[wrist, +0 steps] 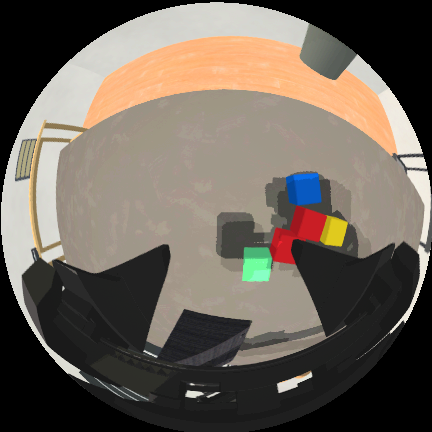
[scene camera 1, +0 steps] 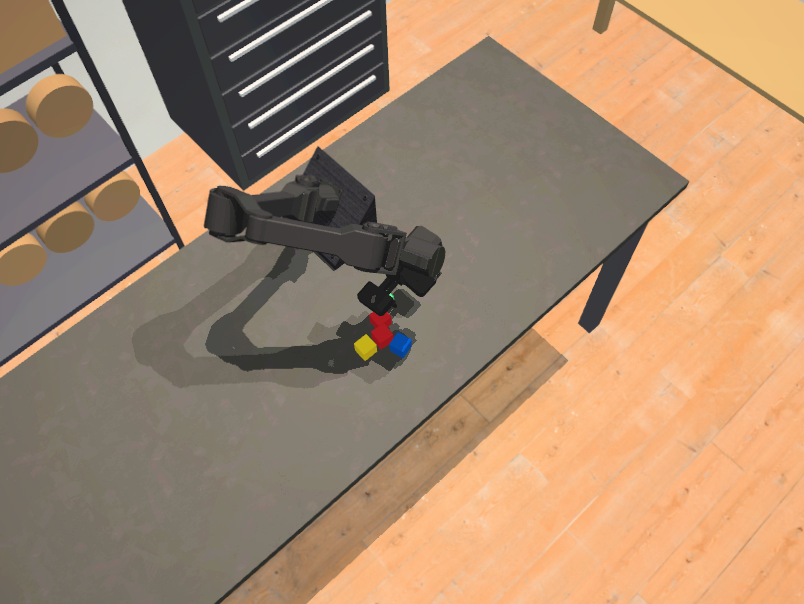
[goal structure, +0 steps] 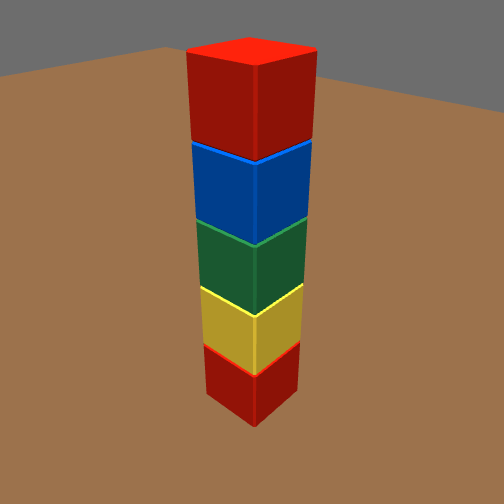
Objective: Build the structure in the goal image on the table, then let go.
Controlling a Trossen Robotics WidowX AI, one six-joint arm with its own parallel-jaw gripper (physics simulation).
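Frame: origin at the arm's base, x ahead, y left, z up, level; centimetres.
Seen in the pictures: gripper, fingertip midpoint: (wrist: 232,249) (scene camera 1: 409,288); arm's base at its link origin: (scene camera 1: 327,198).
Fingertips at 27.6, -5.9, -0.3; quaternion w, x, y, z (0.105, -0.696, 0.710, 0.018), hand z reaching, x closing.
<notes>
Pixels of each thing's top centre, then the offset from my fingertips to it, as dx, dy, dz. Level surfaces: height alone.
- green cube at its top centre: (wrist: 256,269) (scene camera 1: 383,296) -5.2, -2.3, -6.0
- second red cube at its top centre: (wrist: 312,225) (scene camera 1: 382,332) +0.0, -8.8, -6.0
- yellow cube at its top centre: (wrist: 336,232) (scene camera 1: 365,344) -1.0, -12.8, -6.0
- blue cube at its top centre: (wrist: 308,188) (scene camera 1: 400,341) +4.2, -8.0, -6.0
- grey table at its surface level: dz -9.3
My gripper (scene camera 1: 383,300) (wrist: 232,249) is open and empty, above the table beside the cubes. A green cube (scene camera 1: 391,296) (wrist: 257,267) shows between the spread fingers in the wrist view, nearer the right one; in the scene view the gripper hides most of it. A red cube (scene camera 1: 380,319) (wrist: 283,249) lies beside it, partly covered by the right finger in the wrist view. A second red cube (scene camera 1: 382,336) (wrist: 310,224) is beside the first, with a yellow cube (scene camera 1: 365,347) (wrist: 334,231) on one side and a blue cube (scene camera 1: 400,344) (wrist: 304,189) on the other.
The cubes are on the grey table (scene camera 1: 519,162) (wrist: 150,150). The arm's dark base plate (scene camera 1: 347,188) (wrist: 205,335) stands at the table's back edge. Behind it is a dark drawer cabinet (scene camera 1: 220,110); a shelf rack (scene camera 1: 148,195) stands at the left.
</notes>
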